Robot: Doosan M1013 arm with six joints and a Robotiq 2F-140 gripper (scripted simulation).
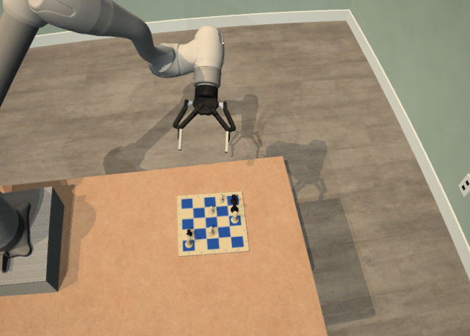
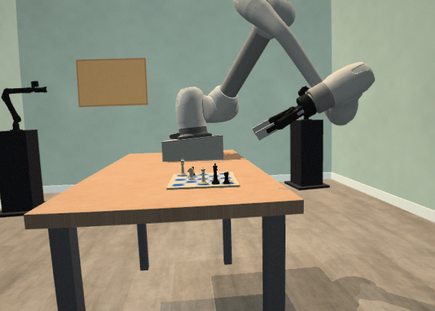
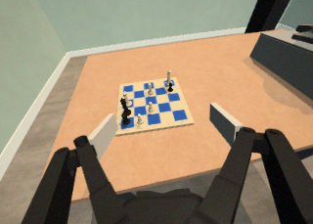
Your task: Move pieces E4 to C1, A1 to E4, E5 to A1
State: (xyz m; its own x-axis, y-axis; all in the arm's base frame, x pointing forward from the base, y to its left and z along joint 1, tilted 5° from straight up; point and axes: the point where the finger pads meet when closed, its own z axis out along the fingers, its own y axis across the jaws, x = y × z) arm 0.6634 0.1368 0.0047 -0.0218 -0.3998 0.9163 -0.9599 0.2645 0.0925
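Now: hand 25 cm to the left of the tall white piece, 12 cm above it and 11 cm past it. The rest, counted from my hand: chessboard 19 cm to the right, 15 cm below, 2 cm behind.
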